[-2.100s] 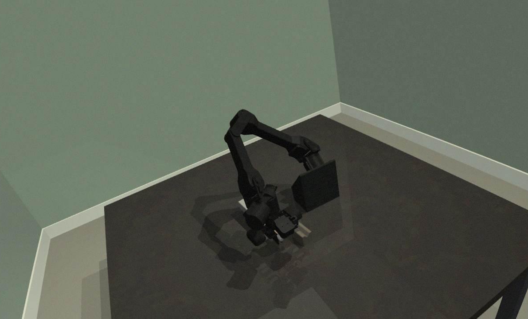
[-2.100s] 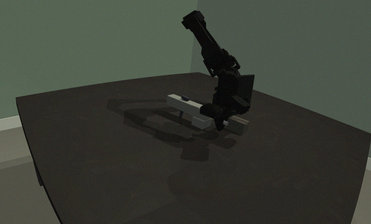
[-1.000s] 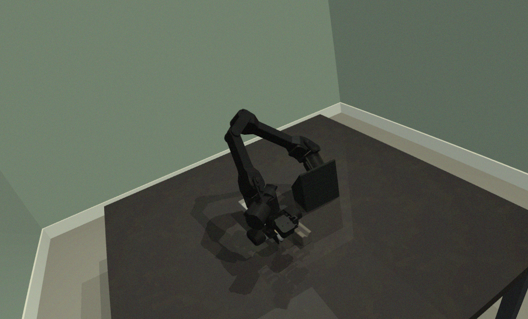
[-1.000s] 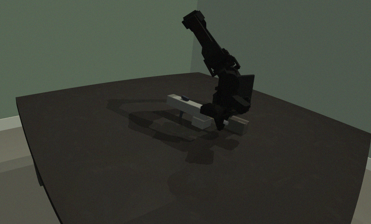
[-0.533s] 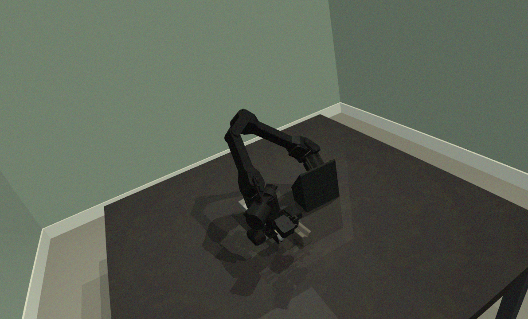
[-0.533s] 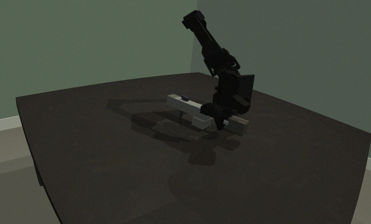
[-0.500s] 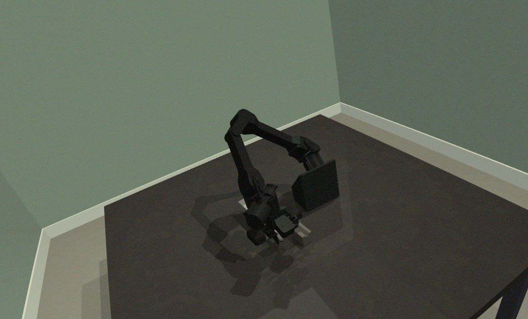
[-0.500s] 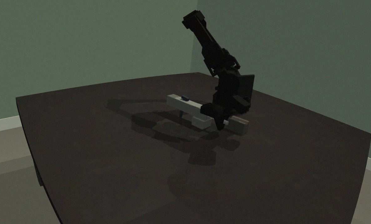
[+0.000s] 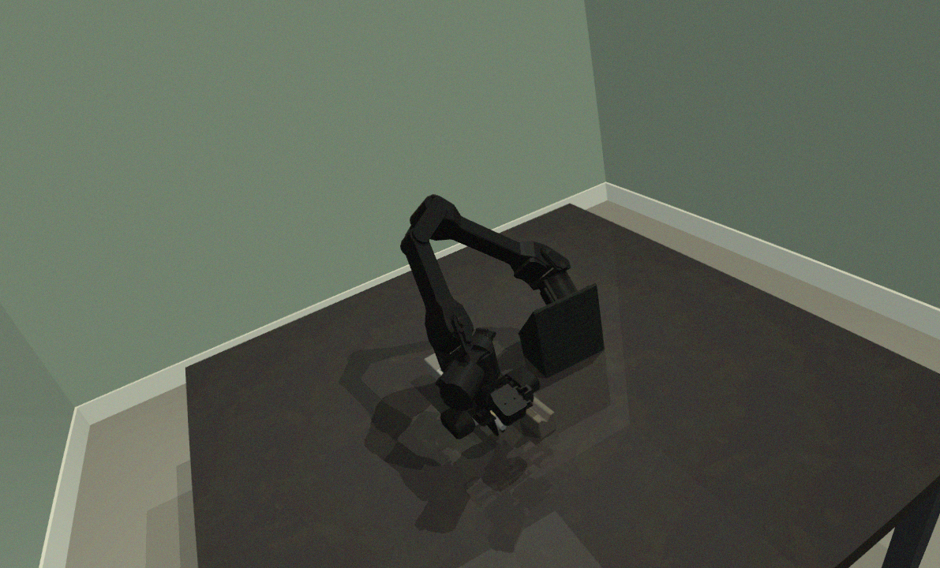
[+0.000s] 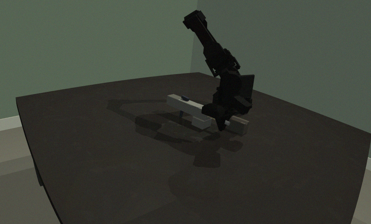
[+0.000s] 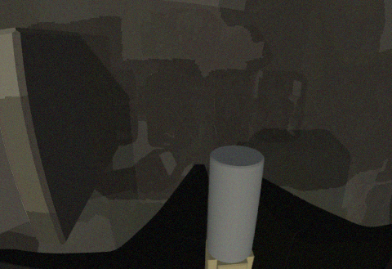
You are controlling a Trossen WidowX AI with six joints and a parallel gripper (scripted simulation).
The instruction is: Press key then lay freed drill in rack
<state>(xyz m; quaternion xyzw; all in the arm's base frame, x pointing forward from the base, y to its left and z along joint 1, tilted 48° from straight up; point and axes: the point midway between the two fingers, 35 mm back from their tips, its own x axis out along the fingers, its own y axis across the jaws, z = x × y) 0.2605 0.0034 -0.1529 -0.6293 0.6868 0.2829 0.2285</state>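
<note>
Now: gripper tip 8 cm past the rack block, 2 cm to the right of it and 1 cm below it. The rest, counted from my gripper tip: dark blue t-shaped peg (17 cm to the right, 4 cm above, 1 cm ahead); then pale housing (14 cm to the right, 3 cm above, 1 cm ahead).
</note>
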